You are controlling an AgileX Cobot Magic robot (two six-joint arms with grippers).
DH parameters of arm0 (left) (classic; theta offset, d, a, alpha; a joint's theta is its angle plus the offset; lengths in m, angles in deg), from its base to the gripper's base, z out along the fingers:
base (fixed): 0 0 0 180
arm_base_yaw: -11.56 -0.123 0 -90
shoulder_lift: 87.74 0 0.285 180
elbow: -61.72 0 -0.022 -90
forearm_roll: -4.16 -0.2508 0 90
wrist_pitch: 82.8 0 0.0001 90
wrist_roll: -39.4 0.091 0 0
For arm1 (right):
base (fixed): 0 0 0 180
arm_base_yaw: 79.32 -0.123 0 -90
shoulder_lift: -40.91 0 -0.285 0
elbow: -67.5 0 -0.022 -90
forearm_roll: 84.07 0.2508 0 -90
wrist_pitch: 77.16 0 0.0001 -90
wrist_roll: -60.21 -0.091 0 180
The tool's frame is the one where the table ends.
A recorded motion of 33 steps. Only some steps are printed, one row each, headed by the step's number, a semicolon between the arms.
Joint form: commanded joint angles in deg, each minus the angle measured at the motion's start. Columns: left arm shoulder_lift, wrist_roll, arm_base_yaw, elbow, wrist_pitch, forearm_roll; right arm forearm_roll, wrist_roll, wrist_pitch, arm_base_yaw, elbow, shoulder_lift.
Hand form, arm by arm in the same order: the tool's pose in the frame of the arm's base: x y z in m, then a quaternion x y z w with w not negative. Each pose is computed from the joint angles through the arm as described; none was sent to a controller.
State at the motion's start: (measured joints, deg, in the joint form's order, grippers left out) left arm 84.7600 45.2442 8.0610 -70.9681 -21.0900 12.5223; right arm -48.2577 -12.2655 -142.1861 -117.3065 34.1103 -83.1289
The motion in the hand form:
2: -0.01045 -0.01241 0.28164 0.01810 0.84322 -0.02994 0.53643; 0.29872 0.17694 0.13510 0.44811 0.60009 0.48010 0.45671
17: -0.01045 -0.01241 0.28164 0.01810 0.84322 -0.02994 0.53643; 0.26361 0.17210 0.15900 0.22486 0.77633 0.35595 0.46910
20: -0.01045 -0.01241 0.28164 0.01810 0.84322 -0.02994 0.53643; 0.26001 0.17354 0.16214 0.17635 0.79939 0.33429 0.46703
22: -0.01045 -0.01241 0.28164 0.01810 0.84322 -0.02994 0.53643; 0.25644 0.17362 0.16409 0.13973 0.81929 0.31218 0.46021
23: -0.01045 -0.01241 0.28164 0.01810 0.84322 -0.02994 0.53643; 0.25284 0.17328 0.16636 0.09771 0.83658 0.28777 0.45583
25: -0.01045 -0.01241 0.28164 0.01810 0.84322 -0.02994 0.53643; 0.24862 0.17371 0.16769 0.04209 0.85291 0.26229 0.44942
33: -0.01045 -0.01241 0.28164 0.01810 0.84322 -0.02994 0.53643; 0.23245 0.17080 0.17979 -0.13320 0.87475 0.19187 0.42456
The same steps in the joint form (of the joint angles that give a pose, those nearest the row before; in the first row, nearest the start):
2: 0.97 -0.29 -0.23 0.29 -0.34 0.06; -4.24 1.32 2.29 0.34 -2.64 3.32
17: 0.97 -0.29 -0.23 0.29 -0.34 0.06; -12.83 30.83 20.85 0.34 -9.05 16.10
20: 0.97 -0.29 -0.23 0.29 -0.34 0.06; -14.50 35.98 24.69 0.34 -9.05 17.65
22: 0.97 -0.29 -0.23 0.29 -0.34 0.06; -14.95 40.62 28.76 0.34 -9.05 19.08
23: 0.97 -0.29 -0.23 0.29 -0.34 0.06; -15.13 46.12 32.60 0.34 -9.05 20.51
25: 0.97 -0.29 -0.23 0.29 -0.34 0.06; -16.50 51.80 36.61 0.34 -9.05 21.77
33: 0.97 -0.29 -0.23 0.29 -0.34 0.06; -21.26 68.35 50.13 0.52 -9.05 27.50

